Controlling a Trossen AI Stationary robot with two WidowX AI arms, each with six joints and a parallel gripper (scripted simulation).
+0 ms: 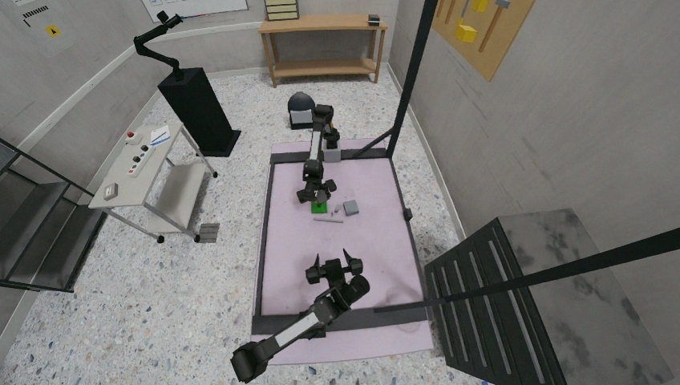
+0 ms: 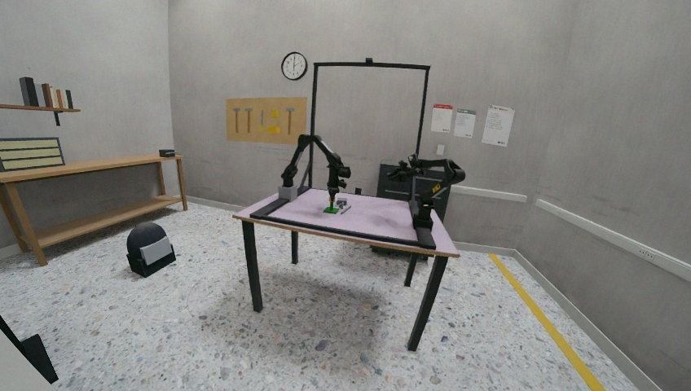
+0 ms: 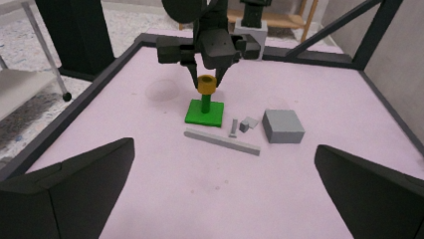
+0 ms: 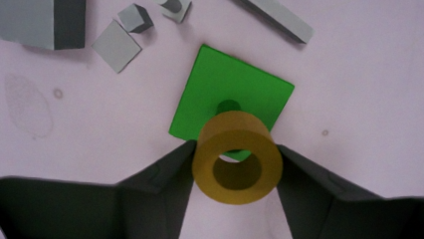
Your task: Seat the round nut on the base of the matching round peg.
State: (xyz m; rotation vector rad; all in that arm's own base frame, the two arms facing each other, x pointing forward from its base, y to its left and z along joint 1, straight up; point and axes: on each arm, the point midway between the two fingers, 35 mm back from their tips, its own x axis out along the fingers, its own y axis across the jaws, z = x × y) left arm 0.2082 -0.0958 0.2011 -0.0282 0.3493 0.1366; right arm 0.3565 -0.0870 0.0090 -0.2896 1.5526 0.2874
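Right now my right hand is 90 mm past the small grey piece, 20 mm to the right of it and 100 mm above it. Also, from my right hand: long grey bar 60 mm behind, 80 mm to the left, 100 mm below.
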